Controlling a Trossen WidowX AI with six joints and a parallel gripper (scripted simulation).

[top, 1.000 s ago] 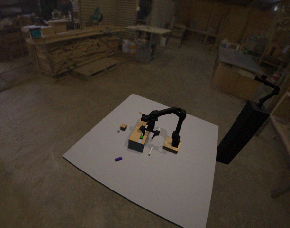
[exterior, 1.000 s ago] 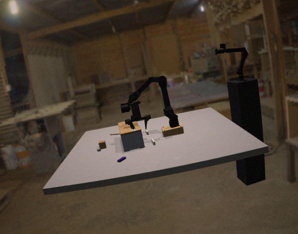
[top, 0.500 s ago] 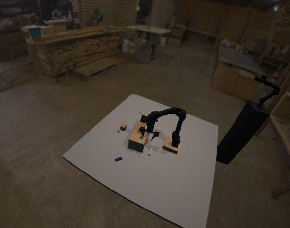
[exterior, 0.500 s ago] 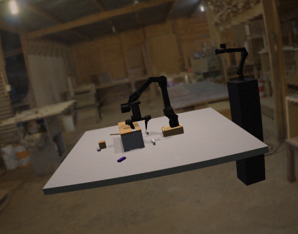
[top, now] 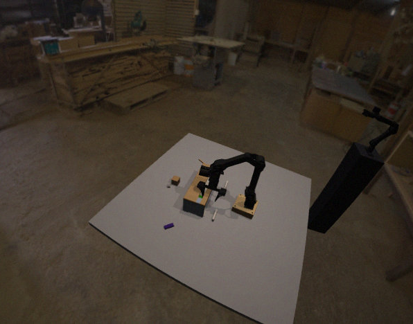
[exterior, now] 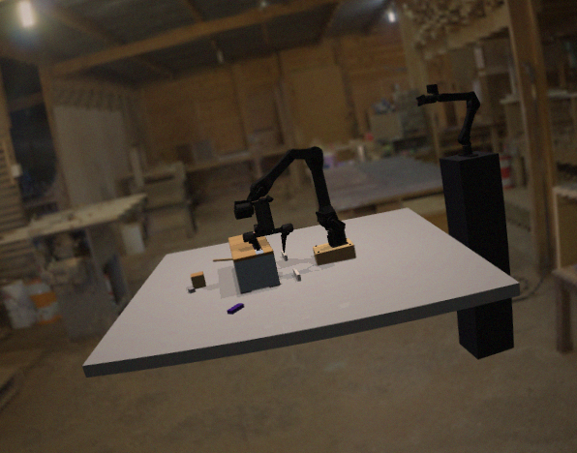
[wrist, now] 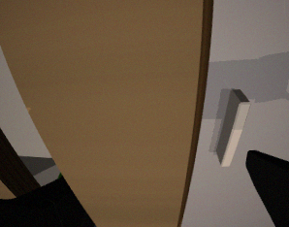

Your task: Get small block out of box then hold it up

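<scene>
Right now the block is 60 mm ahead of my gripper tip and 20 mm to the left of it. The rest, counted from my gripper tip: thin wooden stick (430 mm to the right, 170 mm ahead, 80 mm below).
</scene>
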